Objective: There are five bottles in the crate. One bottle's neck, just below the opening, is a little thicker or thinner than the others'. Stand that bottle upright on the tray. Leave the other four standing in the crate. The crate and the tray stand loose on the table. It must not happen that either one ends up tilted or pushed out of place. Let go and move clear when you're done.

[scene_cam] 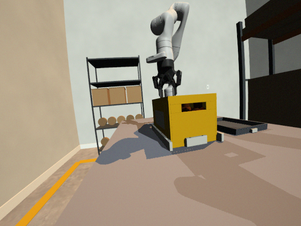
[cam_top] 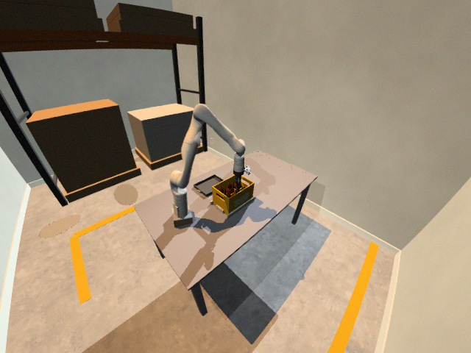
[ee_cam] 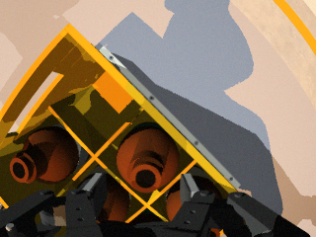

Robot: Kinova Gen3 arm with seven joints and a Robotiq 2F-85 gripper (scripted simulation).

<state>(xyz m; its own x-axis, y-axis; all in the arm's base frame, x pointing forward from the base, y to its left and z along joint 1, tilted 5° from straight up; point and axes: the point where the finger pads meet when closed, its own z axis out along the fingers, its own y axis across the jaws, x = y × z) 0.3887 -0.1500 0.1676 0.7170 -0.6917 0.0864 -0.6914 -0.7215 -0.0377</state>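
Now: hand 40 mm to the right of the yellow crate and 110 mm above it. Also, from my hand: dark tray: 330 mm to the left, 180 mm below; then brown bottle: 90 mm behind, 110 mm below.
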